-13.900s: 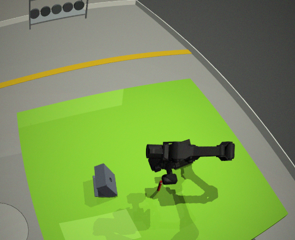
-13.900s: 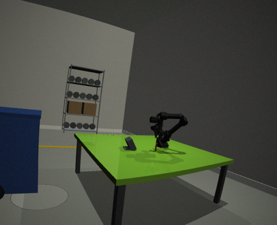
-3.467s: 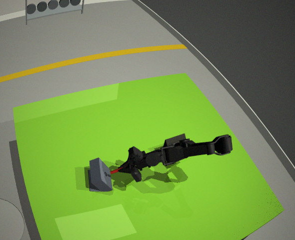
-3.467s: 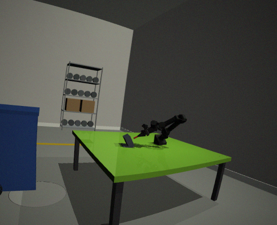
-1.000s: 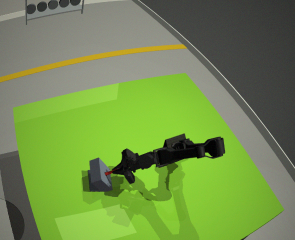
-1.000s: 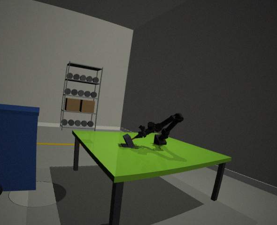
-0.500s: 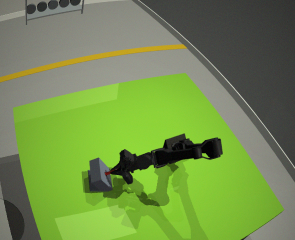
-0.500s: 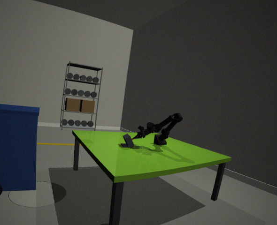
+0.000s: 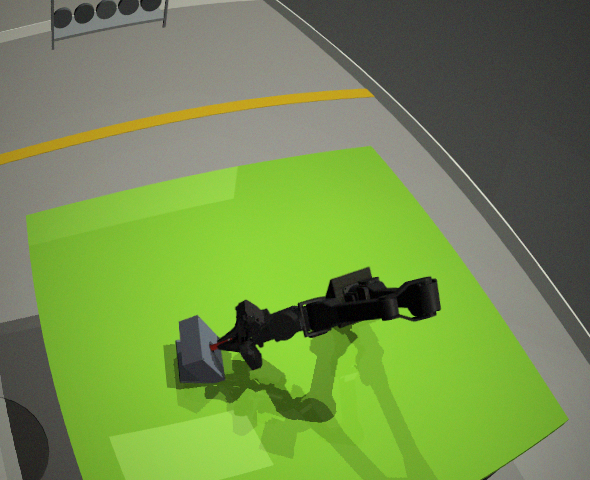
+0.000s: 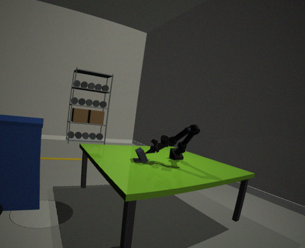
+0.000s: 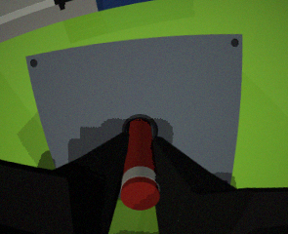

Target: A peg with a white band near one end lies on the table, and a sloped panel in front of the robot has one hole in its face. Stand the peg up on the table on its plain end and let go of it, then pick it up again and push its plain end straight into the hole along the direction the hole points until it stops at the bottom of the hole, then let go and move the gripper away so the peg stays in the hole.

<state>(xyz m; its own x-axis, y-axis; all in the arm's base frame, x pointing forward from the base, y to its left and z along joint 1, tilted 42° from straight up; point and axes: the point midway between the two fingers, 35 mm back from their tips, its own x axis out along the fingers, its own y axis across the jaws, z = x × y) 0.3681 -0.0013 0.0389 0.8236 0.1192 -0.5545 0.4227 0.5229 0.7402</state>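
My gripper tip is 1 cm past the peg and 1 cm below it. Round my gripper tip: sloped panel 4 cm ahead, 1 cm to the right, 2 cm below.
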